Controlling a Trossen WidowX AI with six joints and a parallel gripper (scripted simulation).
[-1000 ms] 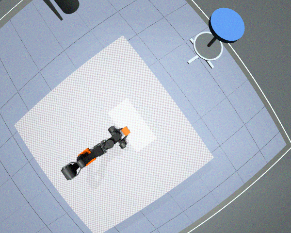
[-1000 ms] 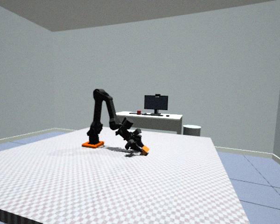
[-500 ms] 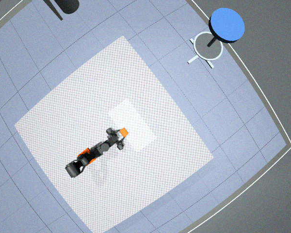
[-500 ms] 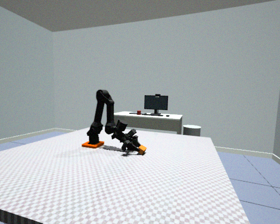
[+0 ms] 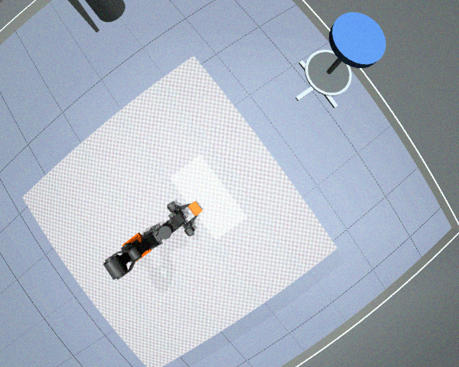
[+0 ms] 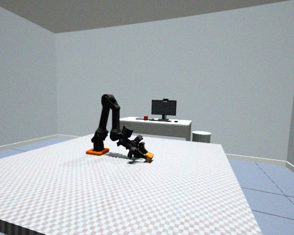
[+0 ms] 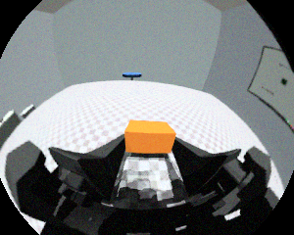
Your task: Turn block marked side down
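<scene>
My gripper tip is 10 mm above the orange block.
</scene>
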